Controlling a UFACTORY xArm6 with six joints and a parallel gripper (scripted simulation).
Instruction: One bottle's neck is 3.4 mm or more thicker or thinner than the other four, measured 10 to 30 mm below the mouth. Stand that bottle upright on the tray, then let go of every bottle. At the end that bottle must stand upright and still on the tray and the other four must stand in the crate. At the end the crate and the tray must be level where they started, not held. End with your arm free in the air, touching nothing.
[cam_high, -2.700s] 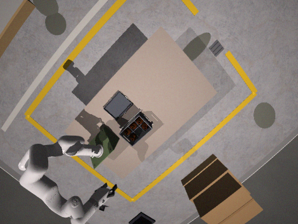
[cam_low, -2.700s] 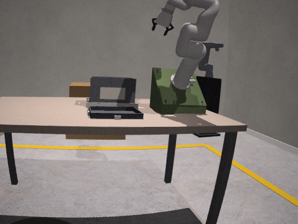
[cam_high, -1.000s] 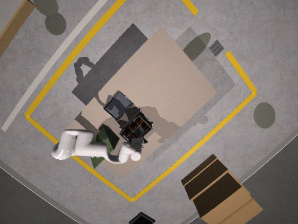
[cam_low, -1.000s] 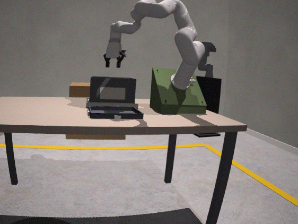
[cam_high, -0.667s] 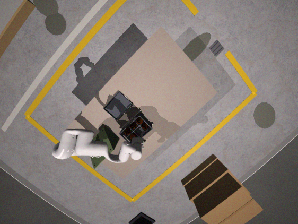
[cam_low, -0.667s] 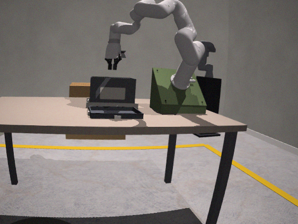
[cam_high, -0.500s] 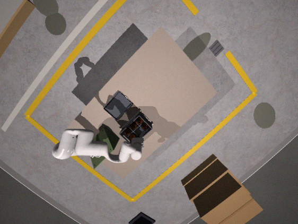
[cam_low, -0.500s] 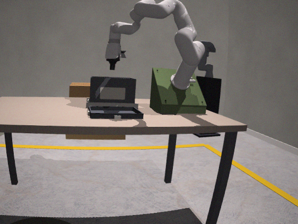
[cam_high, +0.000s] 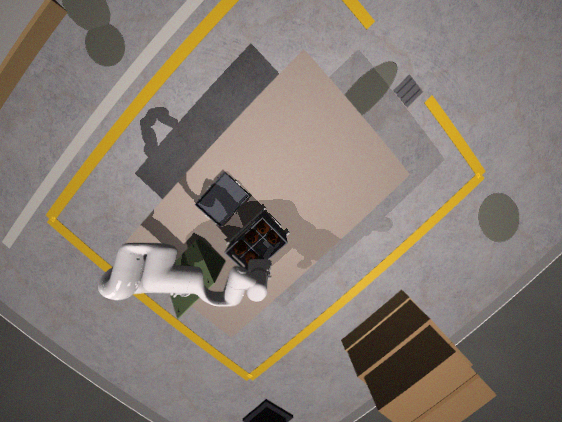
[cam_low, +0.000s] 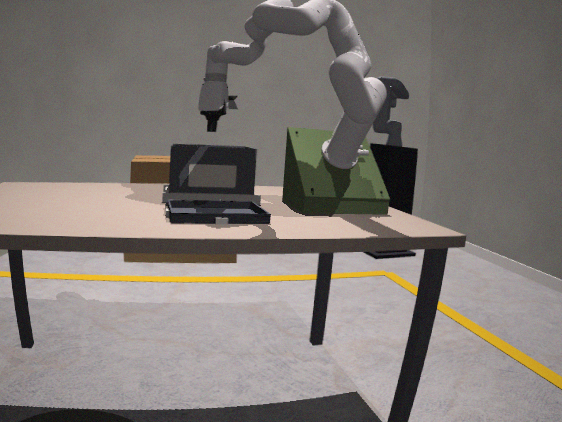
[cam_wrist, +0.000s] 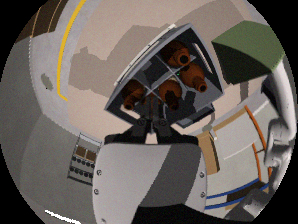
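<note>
My hand is 10 mm short of the dark crate, 40 mm to the right of it and 160 mm above it. The rest, counted from my hand: glass bottle (80 mm behind, 10 mm to the left, 160 mm below); then flat dark tray (40 mm ahead, 340 mm to the left, 230 mm below).
</note>
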